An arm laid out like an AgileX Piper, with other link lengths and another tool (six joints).
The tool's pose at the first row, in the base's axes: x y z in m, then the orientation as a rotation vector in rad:
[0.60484, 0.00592, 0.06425, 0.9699, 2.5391, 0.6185]
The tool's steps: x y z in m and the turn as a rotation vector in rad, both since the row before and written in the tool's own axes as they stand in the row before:
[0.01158, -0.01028, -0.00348, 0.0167, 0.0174, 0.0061]
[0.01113, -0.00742, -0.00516, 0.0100, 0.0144, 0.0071]
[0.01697, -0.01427, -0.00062, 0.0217, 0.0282, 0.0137]
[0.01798, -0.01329, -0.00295, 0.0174, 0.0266, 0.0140]
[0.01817, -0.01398, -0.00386, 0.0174, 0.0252, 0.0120]
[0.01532, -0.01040, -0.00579, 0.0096, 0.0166, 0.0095]
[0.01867, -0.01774, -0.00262, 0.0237, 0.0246, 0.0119]
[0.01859, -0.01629, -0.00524, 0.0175, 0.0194, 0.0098]
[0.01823, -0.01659, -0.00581, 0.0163, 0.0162, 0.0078]
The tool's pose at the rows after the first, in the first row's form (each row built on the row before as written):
[0.58955, 0.00609, 0.05999, 0.9825, 2.5614, 0.6110]
[0.57530, 0.00740, 0.05904, 0.9944, 2.5770, 0.6099]
[0.55501, 0.00943, 0.05031, 1.0183, 2.6087, 0.6050]
[0.53333, 0.01222, 0.04476, 1.0416, 2.6364, 0.6042]
[0.51060, 0.01450, 0.04044, 1.0623, 2.6635, 0.6019]
[0.49132, 0.01662, 0.04032, 1.0778, 2.6797, 0.6029]
[0.46611, 0.01726, 0.03446, 1.1002, 2.7099, 0.5918]
[0.44093, 0.01802, 0.03250, 1.1183, 2.7328, 0.5844]
[0.41562, 0.01819, 0.03164, 1.1333, 2.7530, 0.5758]

